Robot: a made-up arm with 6 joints.
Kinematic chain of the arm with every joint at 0, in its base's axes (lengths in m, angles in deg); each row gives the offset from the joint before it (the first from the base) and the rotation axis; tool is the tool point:
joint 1: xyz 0 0 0.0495 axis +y
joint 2: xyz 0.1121 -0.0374 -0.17 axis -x
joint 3: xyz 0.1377 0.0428 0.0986 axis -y
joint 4: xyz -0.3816 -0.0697 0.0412 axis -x
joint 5: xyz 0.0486 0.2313 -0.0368 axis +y
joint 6: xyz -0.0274 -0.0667 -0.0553 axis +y
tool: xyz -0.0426 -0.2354 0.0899
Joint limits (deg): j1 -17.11..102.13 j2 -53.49..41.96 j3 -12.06..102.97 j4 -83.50..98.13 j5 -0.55..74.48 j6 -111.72..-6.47
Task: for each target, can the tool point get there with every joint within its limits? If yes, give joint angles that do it. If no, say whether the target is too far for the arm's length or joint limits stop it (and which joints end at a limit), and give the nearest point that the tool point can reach.
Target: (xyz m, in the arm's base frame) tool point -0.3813 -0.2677 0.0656
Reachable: yes | joints 91.42 32.38 53.77 -14.95 20.75 -71.40
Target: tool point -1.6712 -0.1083 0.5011
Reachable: no: too far | nearest point -0.5918 -0.0558 0.0272 | short by 1.180 m
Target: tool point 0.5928 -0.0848 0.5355
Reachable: no: joint limits stop it (at a limit: joint 3, joint 4, joint 6) | nearest point 0.2000 -0.0616 0.2135 | short by 0.508 m
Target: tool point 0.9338 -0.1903 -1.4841
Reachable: no: too far | nearest point 0.3532 -0.0820 -0.5305 | short by 1.122 m
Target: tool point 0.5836 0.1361 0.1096
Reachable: no: joint limits stop it (at a limit: joint 1, joint 2, joint 3, joint 5, joint 6) | nearest point 0.5251 0.2332 -0.0967 | short by 0.235 m
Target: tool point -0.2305 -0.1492 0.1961
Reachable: yes | joints 86.54 21.18 35.16 23.27 34.60 -43.39
